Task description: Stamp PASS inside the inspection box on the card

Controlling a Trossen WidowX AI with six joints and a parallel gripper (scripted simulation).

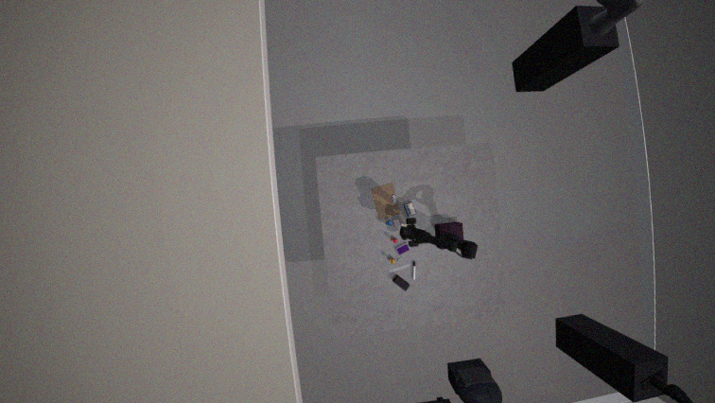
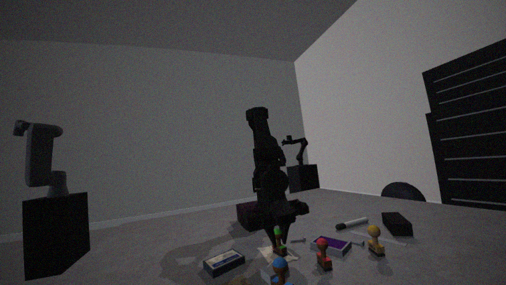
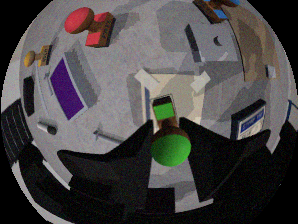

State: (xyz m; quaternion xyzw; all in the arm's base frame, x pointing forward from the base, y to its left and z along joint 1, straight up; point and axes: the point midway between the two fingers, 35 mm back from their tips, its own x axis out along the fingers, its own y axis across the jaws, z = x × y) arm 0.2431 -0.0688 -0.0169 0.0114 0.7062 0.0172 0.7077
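The white card is 1 cm behind my gripper tip, 1 cm to the right of it and 3 cm below it. Also, from my gripper tip: purple ink pad 5 cm ahead, 13 cm to the left, 2 cm below; green-knobbed stamp right at my gripper tip; red-knobbed stamp 10 cm ahead, 6 cm to the left.
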